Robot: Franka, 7 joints.
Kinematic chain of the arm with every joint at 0, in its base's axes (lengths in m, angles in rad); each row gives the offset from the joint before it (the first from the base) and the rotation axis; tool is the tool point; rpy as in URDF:
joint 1: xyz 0 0 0.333 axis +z
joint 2: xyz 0 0 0 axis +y
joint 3: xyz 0 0 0.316 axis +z
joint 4: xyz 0.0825 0 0 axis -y
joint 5: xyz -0.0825 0 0.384 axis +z
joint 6: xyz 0 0 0 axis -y
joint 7: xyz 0.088 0 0 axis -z
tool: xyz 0 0 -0.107 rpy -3.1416 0 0
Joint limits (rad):
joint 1: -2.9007..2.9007
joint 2: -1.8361..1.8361
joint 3: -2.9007..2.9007
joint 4: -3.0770..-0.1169
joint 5: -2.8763..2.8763
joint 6: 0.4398..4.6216
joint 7: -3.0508..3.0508
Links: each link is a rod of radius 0.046 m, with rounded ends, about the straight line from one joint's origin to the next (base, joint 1, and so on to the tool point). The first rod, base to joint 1, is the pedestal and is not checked.
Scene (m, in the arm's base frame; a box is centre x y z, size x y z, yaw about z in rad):
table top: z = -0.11
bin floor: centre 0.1 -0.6 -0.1 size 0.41 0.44 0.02 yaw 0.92
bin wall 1: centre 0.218 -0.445 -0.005 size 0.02 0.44 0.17 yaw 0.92
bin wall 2: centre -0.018 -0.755 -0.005 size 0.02 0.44 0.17 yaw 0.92
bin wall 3: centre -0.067 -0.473 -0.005 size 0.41 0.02 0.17 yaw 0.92
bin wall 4: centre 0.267 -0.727 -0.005 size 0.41 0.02 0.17 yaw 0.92
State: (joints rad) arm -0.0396 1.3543 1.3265 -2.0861 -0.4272 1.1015 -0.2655
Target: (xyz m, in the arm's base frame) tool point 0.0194 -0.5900 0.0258
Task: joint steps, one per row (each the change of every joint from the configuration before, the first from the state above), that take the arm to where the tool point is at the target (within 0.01 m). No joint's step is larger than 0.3 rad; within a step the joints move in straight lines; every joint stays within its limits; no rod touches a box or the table.
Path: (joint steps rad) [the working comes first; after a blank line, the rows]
Joints at the target: -1.4392 1.1432 0.0611 -1.3580 -0.8110 1.3427 -0.2655
Straight joint move there: touches bin wall 1.

1: -0.2545 -0.2678 -0.1376 -0.0763 -0.0649 -0.0940 -0.1065
2: -0.2545 -0.2678 -0.1375 -0.0763 -0.0648 -0.0941 -0.1065
3: -0.2545 -0.2678 -0.1376 -0.0764 -0.0649 -0.0940 -0.1066
4: -0.2545 -0.2679 -0.1376 -0.0763 -0.0648 -0.0941 -0.1065
5: -0.2545 -0.2678 -0.1375 -0.0763 -0.0649 -0.0940 -0.1065
6: -0.2545 -0.2678 -0.1376 -0.0763 -0.0648 -0.0940 -0.1065
7: -0.2545 -0.2678 -0.1376 -0.0764 -0.0649 -0.0941 -0.1065
8: 0.0636 0.2773 -0.0504 0.2104 0.0117 0.1499 0.1242
9: 0.0637 0.2772 -0.0504 0.2104 0.0117 0.1500 0.1243
10: 0.0636 0.2773 -0.0504 0.2104 0.0117 0.1499 0.1243
11: 0.0637 0.2773 -0.0504 0.2104 0.0117 0.1499 0.1243
12: 0.0636 0.2773 -0.0504 0.2104 0.0117 0.1499 0.1242
13: 0.0637 0.2772 -0.0504 0.2104 0.0117 0.1499 0.1243

